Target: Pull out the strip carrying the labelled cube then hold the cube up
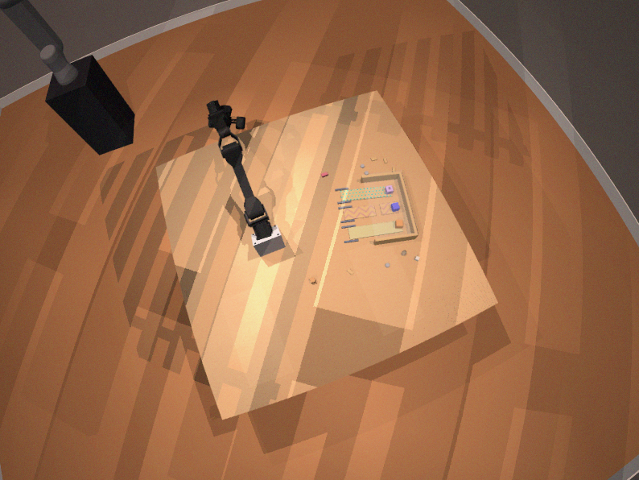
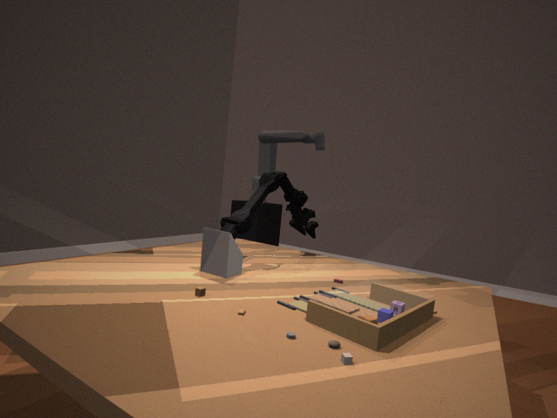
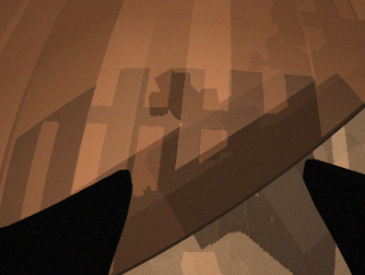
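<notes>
The zigzag strip is 49 cm ahead of my gripper tip, 63 cm to the right of it and 7 cm below it. Also, from my gripper tip: pink block (39 cm ahead, 40 cm to the right, 7 cm below).
</notes>
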